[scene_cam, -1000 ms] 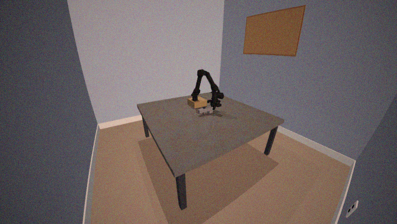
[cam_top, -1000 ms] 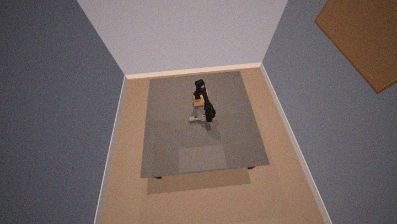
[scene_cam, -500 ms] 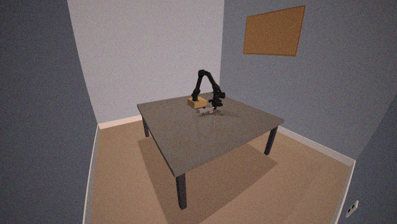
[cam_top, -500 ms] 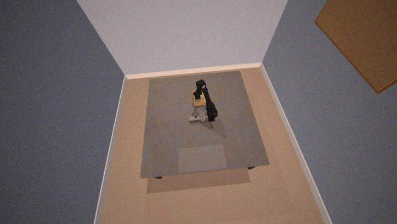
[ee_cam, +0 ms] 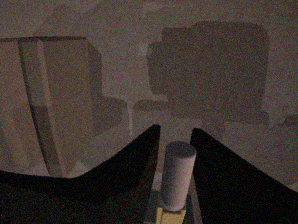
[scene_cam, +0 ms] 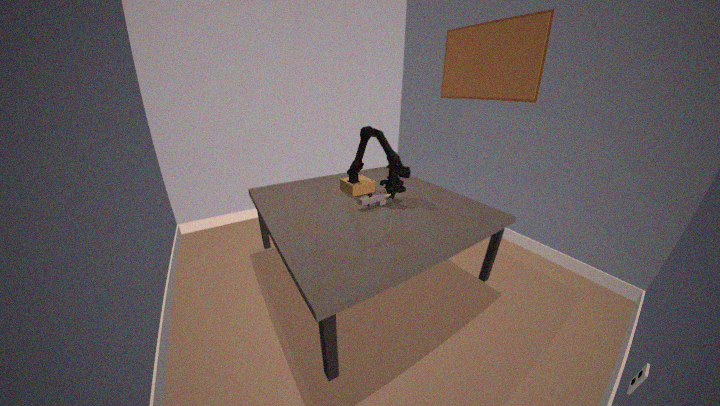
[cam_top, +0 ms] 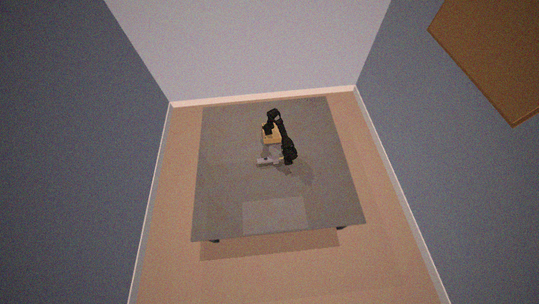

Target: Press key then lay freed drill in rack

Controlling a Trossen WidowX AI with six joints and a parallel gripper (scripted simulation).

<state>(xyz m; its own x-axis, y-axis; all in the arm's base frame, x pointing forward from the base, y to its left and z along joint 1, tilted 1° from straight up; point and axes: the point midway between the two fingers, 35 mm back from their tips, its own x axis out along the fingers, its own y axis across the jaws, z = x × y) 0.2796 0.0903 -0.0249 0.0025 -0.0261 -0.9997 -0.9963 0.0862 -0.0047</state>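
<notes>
My gripper tip is now 5 cm to the left of the drill and 3 cm below it. From my gripper tip the other things lie so: pale grey sleeve 1 cm behind, 15 cm to the right, 2 cm above; then grey rack 7 cm behind, 2 cm to the left; then dark key 2 cm behind, 18 cm to the right, 3 cm above.
</notes>
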